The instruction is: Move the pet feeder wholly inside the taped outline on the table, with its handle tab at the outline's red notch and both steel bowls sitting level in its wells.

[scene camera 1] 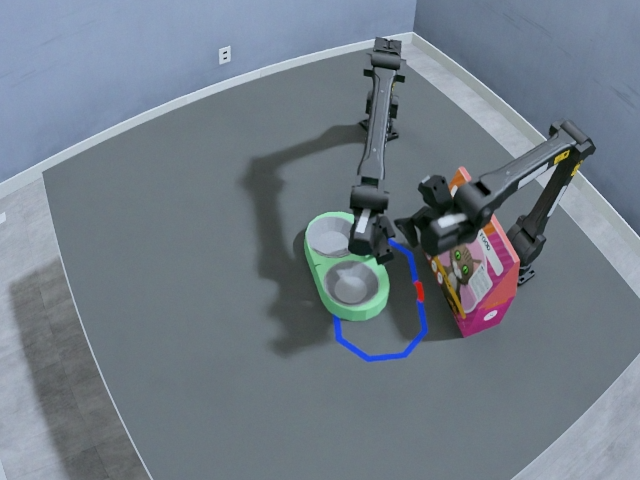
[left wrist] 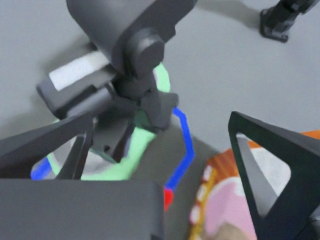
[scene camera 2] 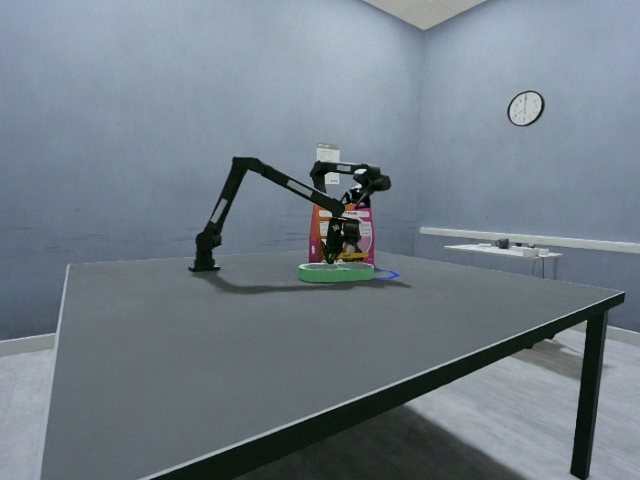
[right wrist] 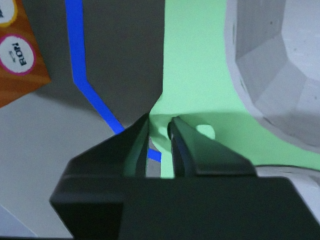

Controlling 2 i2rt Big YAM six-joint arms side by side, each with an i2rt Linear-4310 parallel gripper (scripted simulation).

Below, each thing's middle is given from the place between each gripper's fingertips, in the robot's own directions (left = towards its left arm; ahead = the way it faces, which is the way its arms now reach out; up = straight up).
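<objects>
Relative to the green pet feeder (scene camera 1: 319, 265), my right gripper is 80 mm short of it, 20 mm to the left of it and 30 mm above it.
My left hand, relative to the green pet feeder: 28 cm above it, 11 cm to the left of it, 7 cm short of it.
</objects>
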